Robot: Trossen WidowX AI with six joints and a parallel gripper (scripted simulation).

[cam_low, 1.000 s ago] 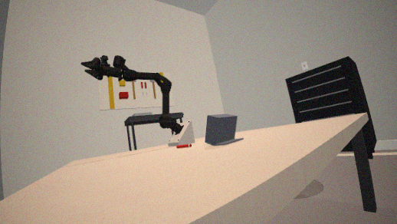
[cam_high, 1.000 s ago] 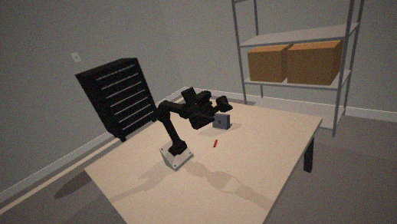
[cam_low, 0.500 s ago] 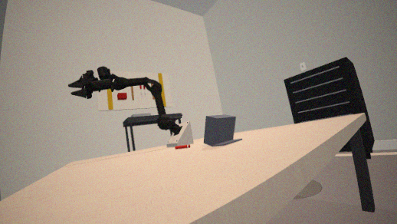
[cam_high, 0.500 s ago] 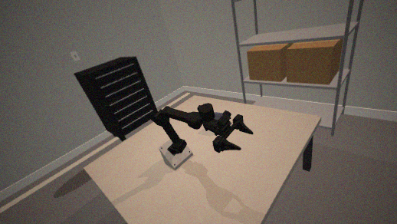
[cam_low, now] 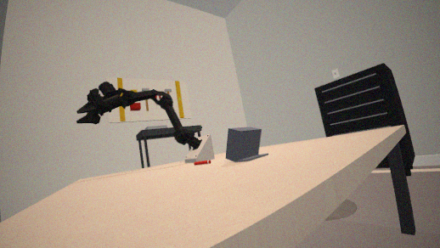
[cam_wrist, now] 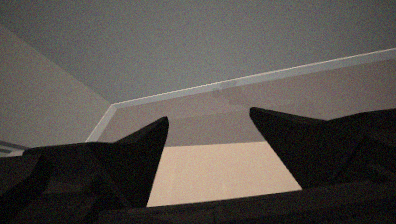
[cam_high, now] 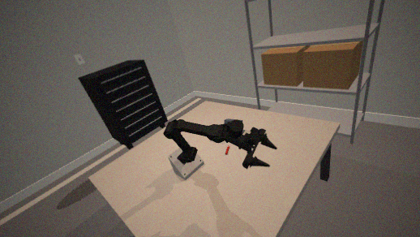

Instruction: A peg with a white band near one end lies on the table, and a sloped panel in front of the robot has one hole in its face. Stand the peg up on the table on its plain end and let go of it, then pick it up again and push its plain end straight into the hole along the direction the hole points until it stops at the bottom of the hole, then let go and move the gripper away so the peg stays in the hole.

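Right now my gripper tip is 450 mm to the right of the red peg, 270 mm above it and 230 mm short of it. From my gripper tip the other things lie so: grey sloped panel: 510 mm to the left, 410 mm ahead, 210 mm below.
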